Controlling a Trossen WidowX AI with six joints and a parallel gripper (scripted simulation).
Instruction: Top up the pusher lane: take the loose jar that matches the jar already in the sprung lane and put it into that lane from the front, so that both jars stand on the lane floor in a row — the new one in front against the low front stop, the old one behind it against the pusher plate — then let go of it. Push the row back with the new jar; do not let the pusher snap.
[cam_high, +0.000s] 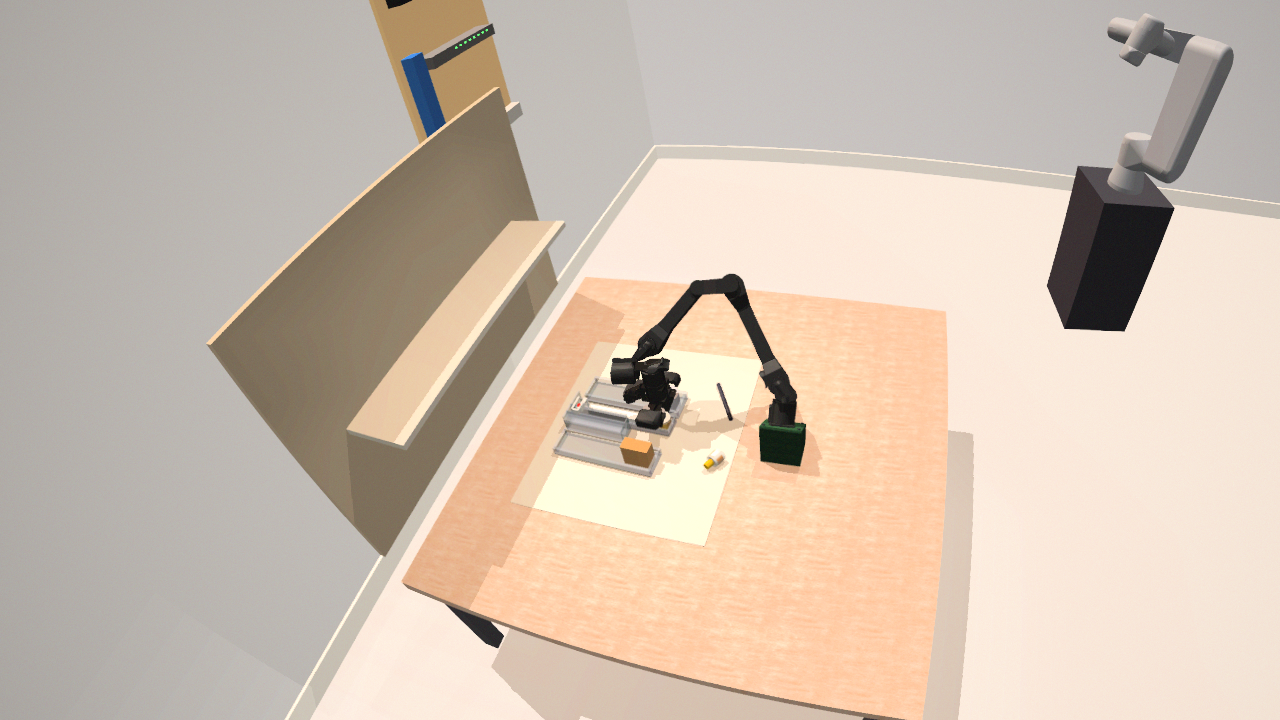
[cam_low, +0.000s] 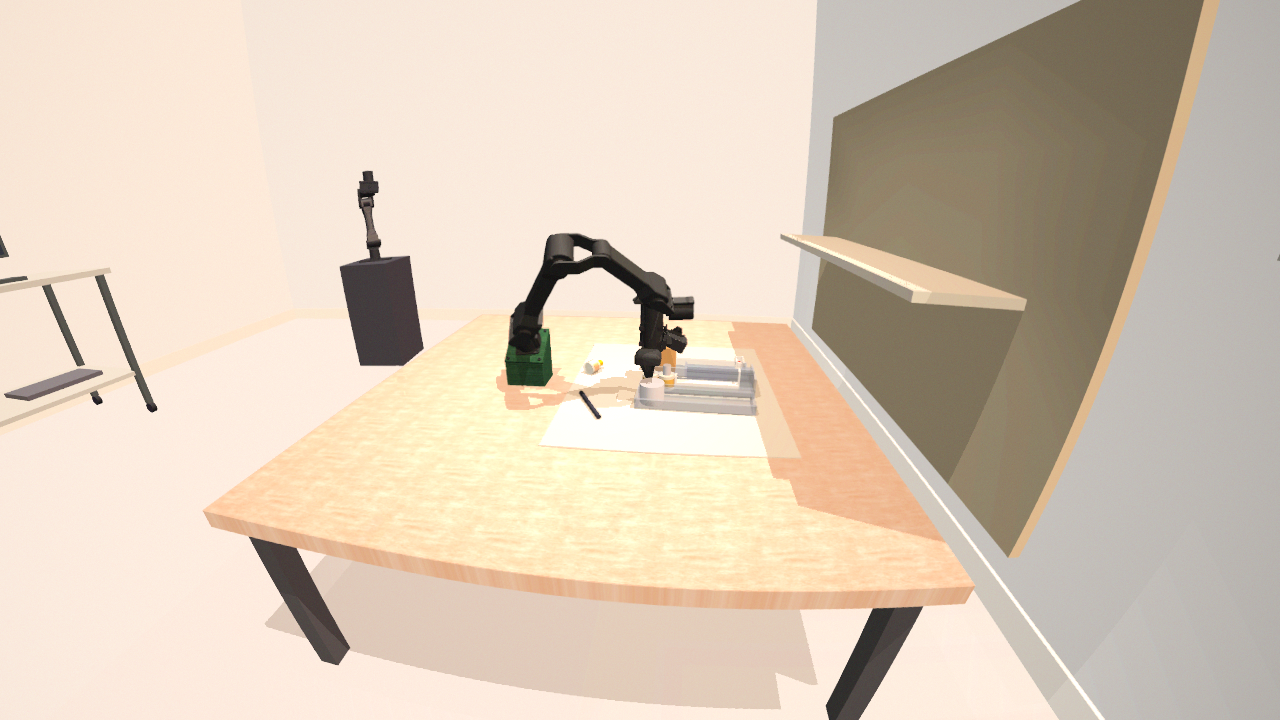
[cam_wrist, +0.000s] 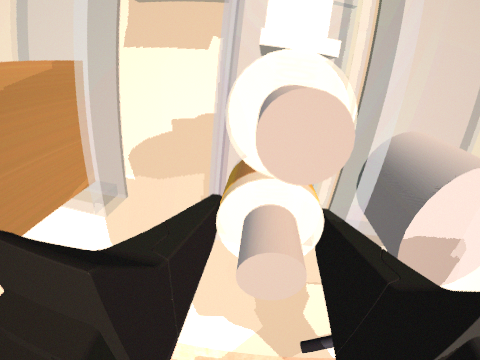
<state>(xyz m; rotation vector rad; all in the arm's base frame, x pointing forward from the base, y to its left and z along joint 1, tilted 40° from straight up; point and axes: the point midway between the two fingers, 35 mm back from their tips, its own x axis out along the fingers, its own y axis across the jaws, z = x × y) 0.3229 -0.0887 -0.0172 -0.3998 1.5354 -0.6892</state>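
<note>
Right now my gripper tip is 80 mm to the left of the pale grey cylinder. Round my gripper tip: sprung lane: 150 mm ahead, 10 mm below; black pen: 150 mm behind, 100 mm to the right, 20 mm below.
</note>
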